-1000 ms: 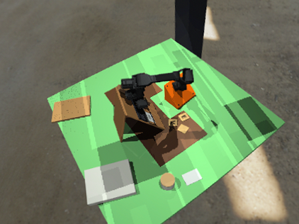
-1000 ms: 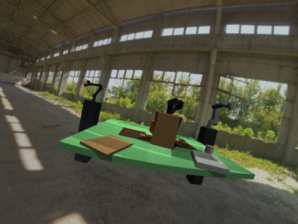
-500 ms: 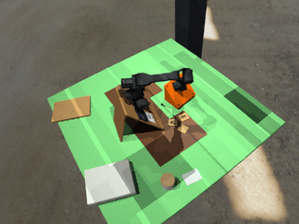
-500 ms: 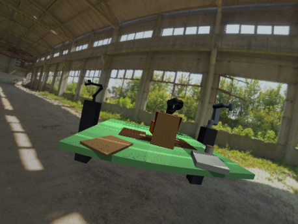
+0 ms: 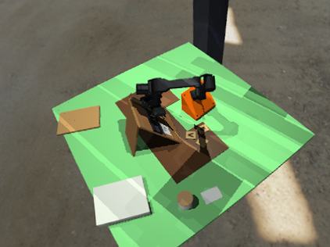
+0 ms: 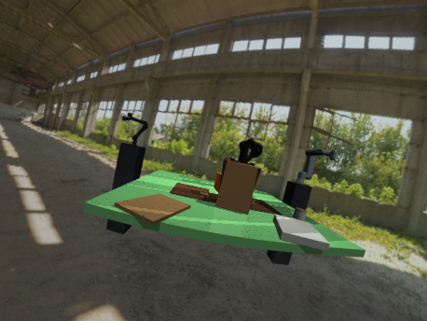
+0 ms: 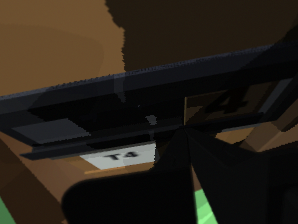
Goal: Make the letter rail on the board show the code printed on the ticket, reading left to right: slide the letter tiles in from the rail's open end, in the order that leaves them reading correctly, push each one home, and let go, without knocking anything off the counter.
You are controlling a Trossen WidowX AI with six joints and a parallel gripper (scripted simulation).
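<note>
Now: the white ticket 2 cm behind my gripper tip, 7 cm to the left of it and 9 cm below it. Also, from my gripper tip: brown mat 13 cm behind, 4 cm to the right, 19 cm below; white slab 39 cm ahead, 27 cm to the left, 18 cm below; short tan cylinder 11 cm ahead, 46 cm to the left, 16 cm below.
</note>
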